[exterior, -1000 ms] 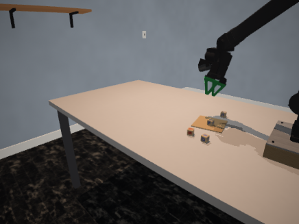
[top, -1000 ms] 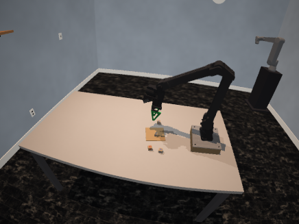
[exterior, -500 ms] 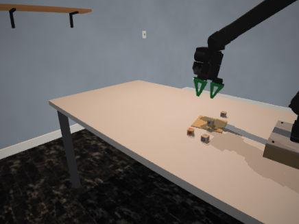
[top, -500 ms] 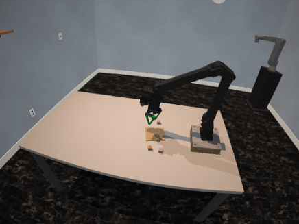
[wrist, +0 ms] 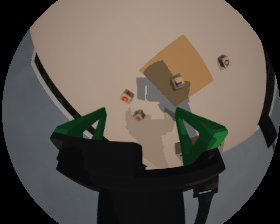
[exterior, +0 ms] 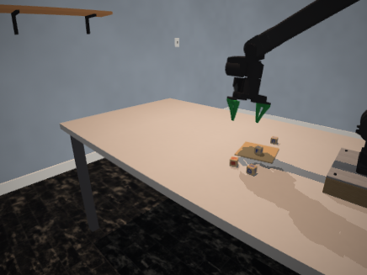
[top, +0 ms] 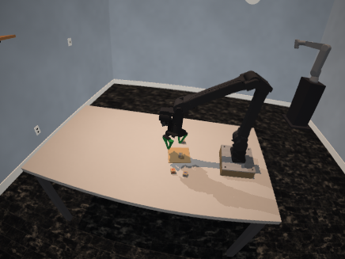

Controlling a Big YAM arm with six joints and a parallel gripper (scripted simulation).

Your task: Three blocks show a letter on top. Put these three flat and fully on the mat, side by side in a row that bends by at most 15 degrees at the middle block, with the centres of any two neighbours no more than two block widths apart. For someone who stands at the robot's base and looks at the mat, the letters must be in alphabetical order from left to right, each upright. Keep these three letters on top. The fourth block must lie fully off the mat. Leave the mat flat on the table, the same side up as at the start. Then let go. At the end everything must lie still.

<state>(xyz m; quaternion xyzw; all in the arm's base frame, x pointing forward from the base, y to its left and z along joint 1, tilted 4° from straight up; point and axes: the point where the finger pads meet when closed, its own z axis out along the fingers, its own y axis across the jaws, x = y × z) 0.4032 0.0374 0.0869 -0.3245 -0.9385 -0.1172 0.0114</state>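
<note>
The mat is 14 cm below my hand, 7 cm to the right of it and 3 cm behind it.
</note>
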